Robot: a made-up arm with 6 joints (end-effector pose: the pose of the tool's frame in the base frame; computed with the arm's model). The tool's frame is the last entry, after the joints. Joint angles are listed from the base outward.
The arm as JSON. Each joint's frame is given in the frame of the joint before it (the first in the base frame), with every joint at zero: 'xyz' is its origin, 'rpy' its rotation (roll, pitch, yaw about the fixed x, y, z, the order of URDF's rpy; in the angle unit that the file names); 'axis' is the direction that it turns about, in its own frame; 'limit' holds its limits. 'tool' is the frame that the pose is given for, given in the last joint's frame.
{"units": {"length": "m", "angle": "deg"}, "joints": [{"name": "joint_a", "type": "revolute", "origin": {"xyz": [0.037, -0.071, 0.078], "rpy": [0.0, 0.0, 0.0]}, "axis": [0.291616, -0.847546, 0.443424], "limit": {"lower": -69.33, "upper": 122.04}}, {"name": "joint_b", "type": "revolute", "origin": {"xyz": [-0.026, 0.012, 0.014], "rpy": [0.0, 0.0, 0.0]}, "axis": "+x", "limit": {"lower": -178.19, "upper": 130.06}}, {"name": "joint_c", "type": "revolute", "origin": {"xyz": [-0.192, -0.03, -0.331], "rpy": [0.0, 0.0, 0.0]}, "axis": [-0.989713, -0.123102, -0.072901], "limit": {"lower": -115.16, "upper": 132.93}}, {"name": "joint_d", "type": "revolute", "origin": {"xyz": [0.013, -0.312, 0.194], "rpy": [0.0, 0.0, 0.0]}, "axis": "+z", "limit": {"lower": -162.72, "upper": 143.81}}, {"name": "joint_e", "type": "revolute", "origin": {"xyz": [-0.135, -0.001, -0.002], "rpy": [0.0, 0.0, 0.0]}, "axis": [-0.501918, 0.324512, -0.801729], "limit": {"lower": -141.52, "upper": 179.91}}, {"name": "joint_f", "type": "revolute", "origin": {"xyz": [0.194, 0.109, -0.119], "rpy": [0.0, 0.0, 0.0]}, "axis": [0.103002, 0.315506, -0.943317], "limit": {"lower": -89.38, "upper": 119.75}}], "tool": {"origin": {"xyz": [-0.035, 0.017, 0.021], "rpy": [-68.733, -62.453, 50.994]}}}
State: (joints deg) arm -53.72 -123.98 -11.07 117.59 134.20 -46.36
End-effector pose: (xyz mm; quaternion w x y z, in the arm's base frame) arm 524.2 -9.5 405.2 0.1317 0.0833 -0.2839 -0.9461
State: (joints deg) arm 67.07 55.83 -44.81 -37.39 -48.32 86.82
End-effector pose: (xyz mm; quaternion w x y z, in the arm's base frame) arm 186.8 122.4 -138.6 0.8081 0.5824 0.0731 0.0500
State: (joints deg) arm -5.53 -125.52 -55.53 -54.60 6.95 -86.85
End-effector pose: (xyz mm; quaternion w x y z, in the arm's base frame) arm -64.7 -340.8 638.1 0.4248 -0.5542 -0.3427 0.6284
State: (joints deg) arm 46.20 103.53 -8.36 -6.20 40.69 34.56
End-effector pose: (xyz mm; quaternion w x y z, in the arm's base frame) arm -97.4 372.3 -175.4 0.9205 0.3703 -0.1094 -0.0607
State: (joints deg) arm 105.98 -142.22 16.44 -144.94 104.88 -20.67
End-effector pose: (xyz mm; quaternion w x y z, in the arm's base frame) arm -48.2 -328.3 -106.1 0.1315 -0.5476 0.0194 0.8261
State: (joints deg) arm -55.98 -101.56 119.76 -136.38 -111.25 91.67
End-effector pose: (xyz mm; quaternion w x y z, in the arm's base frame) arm -276.3 -387.3 -53.1 0.0411 0.0033 -0.6863 0.7262
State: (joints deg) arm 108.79 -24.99 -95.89 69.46 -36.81 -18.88
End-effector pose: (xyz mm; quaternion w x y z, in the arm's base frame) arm 743.5 -23.0 -173.5 0.6412 -0.6476 0.1943 -0.3631
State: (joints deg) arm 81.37 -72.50 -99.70 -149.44 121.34 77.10
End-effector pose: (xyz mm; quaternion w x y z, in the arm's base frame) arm 222.8 -398.2 -48.9 0.0623 0.4514 -0.8887 -0.0515
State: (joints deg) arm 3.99 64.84 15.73 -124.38 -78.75 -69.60
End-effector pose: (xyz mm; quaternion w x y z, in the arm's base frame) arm 86.3 -155.9 -151.9 0.4466 -0.2936 -0.8235 -0.1903
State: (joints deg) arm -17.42 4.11 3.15 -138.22 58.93 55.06
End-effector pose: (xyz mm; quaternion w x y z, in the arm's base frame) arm -352.3 -303.0 -111.4 0.3444 0.3227 -0.6485 0.5973
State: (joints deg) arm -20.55 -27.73 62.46 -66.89 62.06 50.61
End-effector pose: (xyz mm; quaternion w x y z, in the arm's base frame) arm -277.1 -156.6 286.4 0.3542 0.6646 0.2044 0.6254
